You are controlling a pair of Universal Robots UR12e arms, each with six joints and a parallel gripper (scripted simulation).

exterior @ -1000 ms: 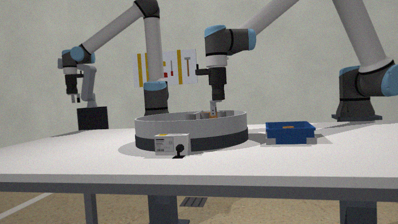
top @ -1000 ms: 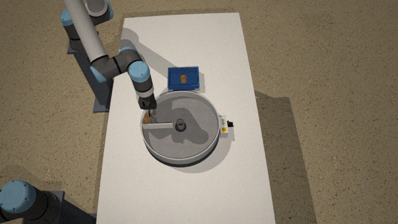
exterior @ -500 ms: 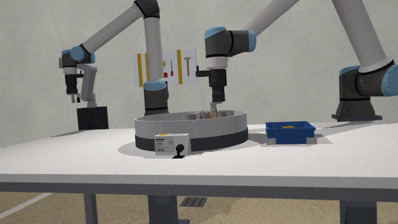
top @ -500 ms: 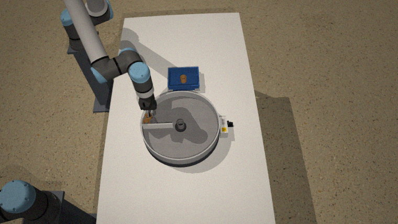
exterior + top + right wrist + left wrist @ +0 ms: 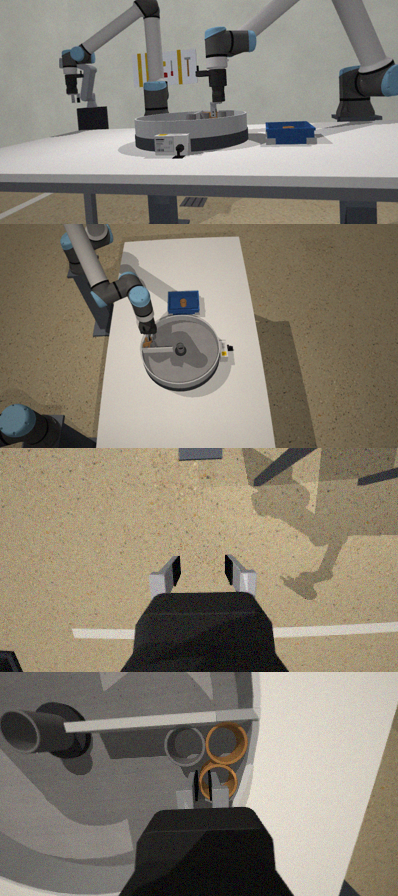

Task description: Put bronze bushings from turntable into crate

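Now: left hand 17 cm short of the blue crate, 29 cm to the right of it and 6 cm above it.
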